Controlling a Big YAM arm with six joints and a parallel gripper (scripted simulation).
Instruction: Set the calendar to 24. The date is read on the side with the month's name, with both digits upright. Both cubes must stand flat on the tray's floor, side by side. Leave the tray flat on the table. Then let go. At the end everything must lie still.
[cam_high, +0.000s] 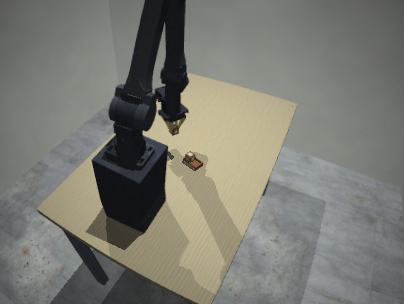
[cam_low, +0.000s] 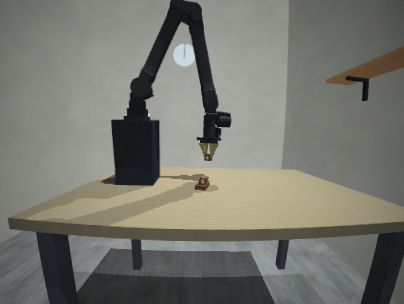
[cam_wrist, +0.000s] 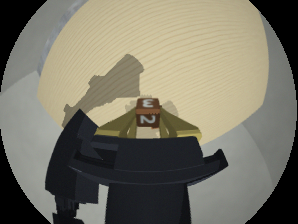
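Now: the brown digit cube right at my hand. From my hand the other things lie so: brown tray: 4 cm behind, 10 cm to the right, 11 cm below.
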